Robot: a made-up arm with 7 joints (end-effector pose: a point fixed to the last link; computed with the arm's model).
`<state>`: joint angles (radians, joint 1 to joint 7).
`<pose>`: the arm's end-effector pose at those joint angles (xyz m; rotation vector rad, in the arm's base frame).
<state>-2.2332 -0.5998 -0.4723 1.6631 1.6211 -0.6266 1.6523</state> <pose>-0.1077 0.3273 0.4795 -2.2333 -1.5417 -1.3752</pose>
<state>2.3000 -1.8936 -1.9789 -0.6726 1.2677 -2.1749 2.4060</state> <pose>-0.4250 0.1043 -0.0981 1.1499 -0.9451 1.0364</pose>
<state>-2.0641 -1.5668 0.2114 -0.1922 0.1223 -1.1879 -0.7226</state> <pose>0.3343 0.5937 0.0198 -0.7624 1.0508 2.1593</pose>
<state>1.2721 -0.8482 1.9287 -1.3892 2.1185 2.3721 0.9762</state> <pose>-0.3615 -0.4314 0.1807 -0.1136 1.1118 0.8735</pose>
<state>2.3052 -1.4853 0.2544 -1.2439 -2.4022 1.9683 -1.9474</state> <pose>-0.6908 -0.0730 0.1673 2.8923 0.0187 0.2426</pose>
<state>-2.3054 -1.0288 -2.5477 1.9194 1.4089 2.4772 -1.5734</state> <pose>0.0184 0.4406 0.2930 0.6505 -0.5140 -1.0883</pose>
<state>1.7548 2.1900 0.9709 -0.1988 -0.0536 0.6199 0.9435</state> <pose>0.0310 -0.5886 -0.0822 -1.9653 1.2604 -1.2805</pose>
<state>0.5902 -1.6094 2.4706 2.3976 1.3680 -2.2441 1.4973</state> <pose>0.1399 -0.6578 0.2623 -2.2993 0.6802 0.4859</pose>
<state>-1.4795 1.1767 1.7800 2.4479 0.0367 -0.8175 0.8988</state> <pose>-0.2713 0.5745 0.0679 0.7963 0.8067 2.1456</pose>
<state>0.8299 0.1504 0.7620 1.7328 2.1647 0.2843 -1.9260</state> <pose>0.1769 -0.2056 0.3168 -1.4117 -0.5507 -1.8761</pose>
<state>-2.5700 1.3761 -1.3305 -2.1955 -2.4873 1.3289 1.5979</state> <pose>-0.3003 0.0273 0.3900 1.2865 -1.9811 0.2126</pose>
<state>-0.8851 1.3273 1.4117 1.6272 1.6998 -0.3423 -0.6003</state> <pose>0.0301 0.3960 0.0559 0.4407 2.4081 -0.0223</pose>
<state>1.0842 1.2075 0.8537 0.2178 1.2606 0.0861 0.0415</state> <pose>0.3170 -0.3072 0.1486 0.4351 0.2693 -1.8222</pose>
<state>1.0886 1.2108 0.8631 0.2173 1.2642 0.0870 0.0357</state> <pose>0.3150 -0.3081 0.1475 0.4428 0.2710 -1.8365</pose>
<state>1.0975 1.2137 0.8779 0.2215 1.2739 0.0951 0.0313</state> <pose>0.3113 -0.3105 0.1455 0.4656 0.2627 -1.8617</pose>
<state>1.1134 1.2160 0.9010 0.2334 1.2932 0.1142 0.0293</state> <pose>0.3049 -0.3148 0.1419 0.5114 0.2377 -1.9038</pose>
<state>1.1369 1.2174 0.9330 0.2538 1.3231 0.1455 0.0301</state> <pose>0.2954 -0.3211 0.1369 0.5821 0.1917 -1.9644</pose>
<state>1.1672 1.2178 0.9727 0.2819 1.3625 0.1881 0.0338</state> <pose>0.2833 -0.3287 0.1308 0.6739 0.1221 -2.0415</pose>
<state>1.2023 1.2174 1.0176 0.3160 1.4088 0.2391 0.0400</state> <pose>0.2691 -0.3368 0.1239 0.7789 0.0297 -2.1303</pose>
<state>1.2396 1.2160 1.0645 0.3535 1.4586 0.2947 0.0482</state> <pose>0.2540 -0.3445 0.1171 0.8881 -0.0815 -2.2238</pose>
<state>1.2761 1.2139 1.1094 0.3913 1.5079 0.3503 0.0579</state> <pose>0.2392 -0.3511 0.1107 0.9913 -0.2036 -2.3141</pose>
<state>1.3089 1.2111 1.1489 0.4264 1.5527 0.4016 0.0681</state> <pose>0.2259 -0.3563 0.1054 1.0810 -0.3250 -2.3938</pose>
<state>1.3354 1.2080 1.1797 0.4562 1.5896 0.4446 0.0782</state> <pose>0.2153 -0.3600 0.1012 1.1516 -0.4324 -2.4568</pose>
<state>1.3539 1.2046 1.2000 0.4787 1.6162 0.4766 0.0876</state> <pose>0.2080 -0.3623 0.0984 1.2010 -0.5141 -2.5001</pose>
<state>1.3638 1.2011 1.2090 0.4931 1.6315 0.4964 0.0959</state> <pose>0.2042 -0.3636 0.0971 1.2296 -0.5628 -2.5228</pose>
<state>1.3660 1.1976 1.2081 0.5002 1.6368 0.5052 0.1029</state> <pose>0.2035 -0.3640 0.0969 1.2410 -0.5801 -2.5278</pose>
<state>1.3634 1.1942 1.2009 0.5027 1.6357 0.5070 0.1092</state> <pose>0.2048 -0.3641 0.0974 1.2414 -0.5771 -2.5216</pose>
